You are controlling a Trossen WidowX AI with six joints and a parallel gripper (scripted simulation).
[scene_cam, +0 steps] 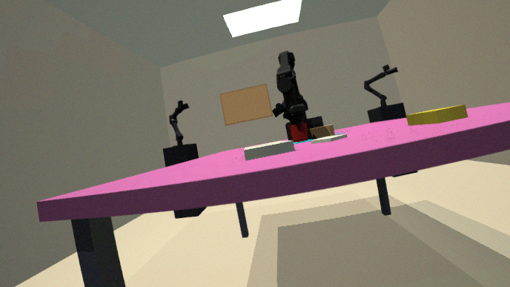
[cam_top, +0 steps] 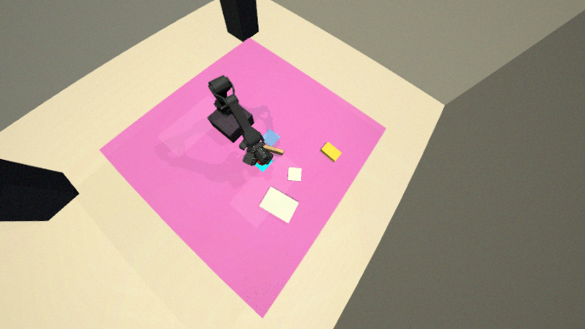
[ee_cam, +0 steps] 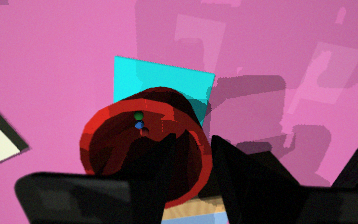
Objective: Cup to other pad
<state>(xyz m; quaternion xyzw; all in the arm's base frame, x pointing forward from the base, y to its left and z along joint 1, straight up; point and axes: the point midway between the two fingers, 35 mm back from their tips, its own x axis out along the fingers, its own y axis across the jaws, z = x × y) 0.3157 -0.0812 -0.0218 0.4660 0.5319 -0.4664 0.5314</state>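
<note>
My gripper tip is now 30 mm short of the red cup and 10 mm above it. Round my gripper tip: green marble: 50 mm ahead, 30 mm below; then blue marble: 50 mm ahead, 30 mm below, 10 mm to the left; then cyan pad: 50 mm below, 30 mm ahead.
</note>
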